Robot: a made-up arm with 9 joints.
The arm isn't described. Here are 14 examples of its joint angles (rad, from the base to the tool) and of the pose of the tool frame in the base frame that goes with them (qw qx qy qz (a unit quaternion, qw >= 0); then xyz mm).
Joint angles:
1: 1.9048 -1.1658 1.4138 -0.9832 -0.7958 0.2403 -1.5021 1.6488 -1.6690
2: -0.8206 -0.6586 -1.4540 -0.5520 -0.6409 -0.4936 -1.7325 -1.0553 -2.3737
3: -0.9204 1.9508 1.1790 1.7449 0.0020 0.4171 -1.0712 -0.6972 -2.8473
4: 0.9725 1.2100 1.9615 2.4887 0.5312 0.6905 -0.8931 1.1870 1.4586
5: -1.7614 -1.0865 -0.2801 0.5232 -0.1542 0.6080 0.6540 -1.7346 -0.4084
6: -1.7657 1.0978 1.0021 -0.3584 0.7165 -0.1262 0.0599 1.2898 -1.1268
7: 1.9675 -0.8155 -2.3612 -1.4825 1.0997 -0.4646 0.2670 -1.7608 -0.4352
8: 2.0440 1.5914 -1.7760 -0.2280 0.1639 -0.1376 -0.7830 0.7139 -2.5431
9: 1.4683 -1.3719 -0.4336 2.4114 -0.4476 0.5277 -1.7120 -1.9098 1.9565
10: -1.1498 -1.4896 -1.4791 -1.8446 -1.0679 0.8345 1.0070 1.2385 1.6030
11: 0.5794 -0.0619 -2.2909 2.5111 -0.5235 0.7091 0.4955 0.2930 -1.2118
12: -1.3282 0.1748 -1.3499 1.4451 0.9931 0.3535 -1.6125 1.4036 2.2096
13: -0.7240 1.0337 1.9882 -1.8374 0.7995 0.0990 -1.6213 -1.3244 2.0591
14: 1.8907 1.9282 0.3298 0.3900 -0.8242 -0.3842 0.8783 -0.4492 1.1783
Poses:
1: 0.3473 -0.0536 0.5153 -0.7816 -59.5 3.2 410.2
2: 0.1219 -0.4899 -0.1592 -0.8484 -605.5 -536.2 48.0
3: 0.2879 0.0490 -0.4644 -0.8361 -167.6 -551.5 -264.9
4: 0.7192 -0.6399 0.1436 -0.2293 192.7 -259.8 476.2
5: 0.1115 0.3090 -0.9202 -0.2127 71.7 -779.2 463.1
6: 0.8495 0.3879 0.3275 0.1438 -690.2 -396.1 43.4
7: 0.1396 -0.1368 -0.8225 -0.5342 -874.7 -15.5 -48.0
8: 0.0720 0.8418 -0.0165 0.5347 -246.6 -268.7 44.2
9: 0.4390 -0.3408 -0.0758 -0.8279 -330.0 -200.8 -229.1
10: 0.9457 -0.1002 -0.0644 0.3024 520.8 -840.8 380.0
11: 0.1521 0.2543 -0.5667 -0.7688 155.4 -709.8 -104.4
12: 0.8640 -0.1394 0.2995 -0.3801 -260.8 -394.5 247.8
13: 0.7077 0.2120 0.6471 0.1885 -186.9 9.3 -448.6
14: 0.0203 -0.6354 -0.5583 -0.5330 -748.6 -302.2 97.2
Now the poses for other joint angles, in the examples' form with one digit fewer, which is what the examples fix.
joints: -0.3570 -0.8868 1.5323 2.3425 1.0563 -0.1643 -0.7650 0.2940 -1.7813
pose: 0.298 0.249 0.921 -0.034 -184 -54 600
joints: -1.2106 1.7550 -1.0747 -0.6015 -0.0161 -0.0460 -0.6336 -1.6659 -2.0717
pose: 0.122 0.986 -0.084 -0.079 95 346 784
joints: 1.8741 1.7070 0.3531 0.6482 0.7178 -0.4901 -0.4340 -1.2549 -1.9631
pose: 0.938 0.237 0.046 0.250 -5 -128 -680
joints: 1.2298 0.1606 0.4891 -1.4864 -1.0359 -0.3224 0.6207 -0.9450 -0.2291
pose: 0.492 -0.133 -0.860 0.026 418 81 532
